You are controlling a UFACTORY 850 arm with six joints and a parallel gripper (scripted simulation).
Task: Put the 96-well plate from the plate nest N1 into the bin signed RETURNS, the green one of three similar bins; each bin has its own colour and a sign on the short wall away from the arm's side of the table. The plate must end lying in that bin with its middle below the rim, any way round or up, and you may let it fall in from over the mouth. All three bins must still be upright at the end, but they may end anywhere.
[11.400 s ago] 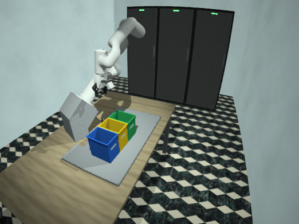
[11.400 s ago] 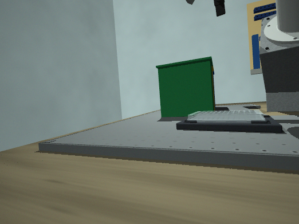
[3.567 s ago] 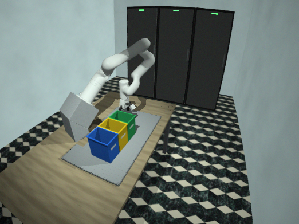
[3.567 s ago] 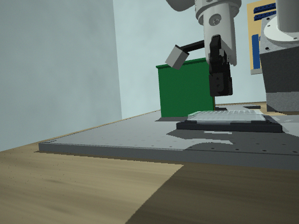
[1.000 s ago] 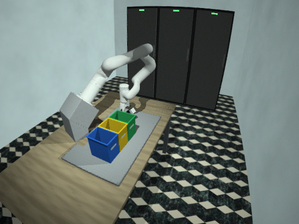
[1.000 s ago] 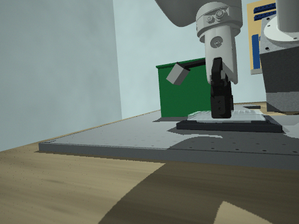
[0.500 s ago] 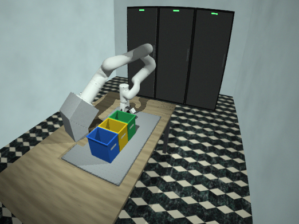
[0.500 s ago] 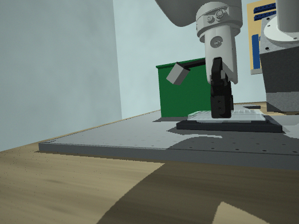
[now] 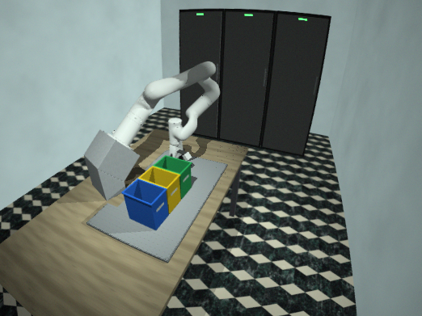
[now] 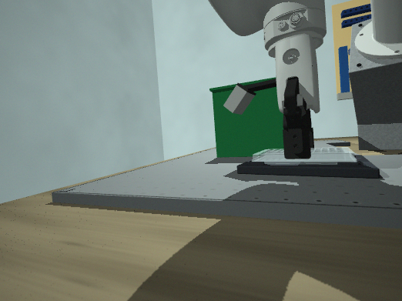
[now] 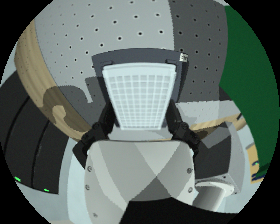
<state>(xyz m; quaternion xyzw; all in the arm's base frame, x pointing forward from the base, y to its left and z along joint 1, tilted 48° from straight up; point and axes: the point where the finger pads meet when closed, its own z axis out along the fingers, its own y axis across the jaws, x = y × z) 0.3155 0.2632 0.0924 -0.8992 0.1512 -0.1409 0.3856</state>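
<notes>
Now: the clear 96-well plate 10 mm below my hand. Also, from my hand: dark plate nest (20 mm below); green bin (230 mm to the right, 100 mm ahead, 60 mm above); yellow bin (360 mm to the right, 90 mm ahead, 60 mm above).
</notes>
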